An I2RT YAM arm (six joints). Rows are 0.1 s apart.
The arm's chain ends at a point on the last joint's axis. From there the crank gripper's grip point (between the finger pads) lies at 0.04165 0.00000 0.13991 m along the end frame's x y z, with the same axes.
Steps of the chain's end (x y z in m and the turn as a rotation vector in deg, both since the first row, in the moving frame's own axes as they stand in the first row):
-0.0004, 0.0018, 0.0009, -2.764, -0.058, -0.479
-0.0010, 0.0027, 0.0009, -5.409, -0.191, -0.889
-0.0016, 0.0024, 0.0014, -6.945, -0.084, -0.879
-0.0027, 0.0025, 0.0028, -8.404, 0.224, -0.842
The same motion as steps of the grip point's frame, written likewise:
-0.0005, 0.0082, 0.0008, -2.764, -0.058, -0.479
-0.0014, 0.0153, 0.0004, -5.409, -0.191, -0.889
-0.0017, 0.0187, 0.0005, -6.945, -0.084, -0.879
-0.0020, 0.0223, 0.0012, -8.404, 0.224, -0.842

